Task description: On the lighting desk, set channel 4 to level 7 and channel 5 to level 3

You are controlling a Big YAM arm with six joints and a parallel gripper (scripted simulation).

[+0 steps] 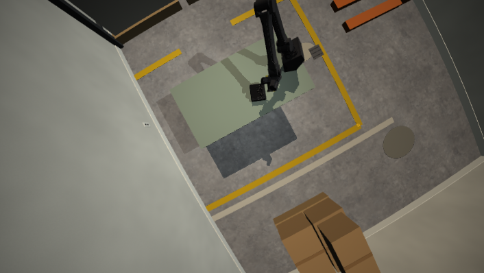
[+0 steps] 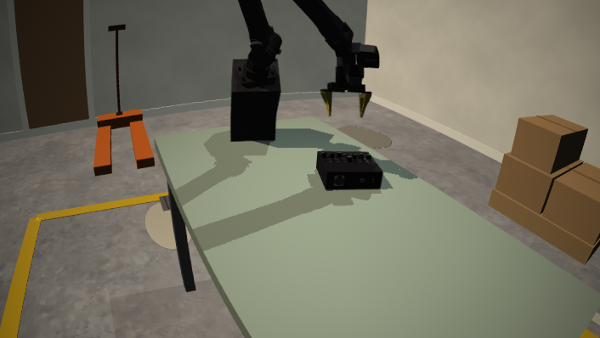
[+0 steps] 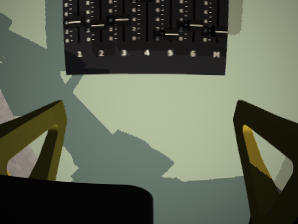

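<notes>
The channel 4 fader cap is 110 mm below my hand, 70 mm ahead of it and 20 mm to the right of it. The rest, counted from my hand: master fader cap (110 mm below, 80 mm to the right, 10 mm ahead); then channel 6 fader cap (110 mm below, 60 mm to the right, 30 mm ahead); then channel 5 fader cap (110 mm below, 30 mm to the right, 30 mm ahead).
</notes>
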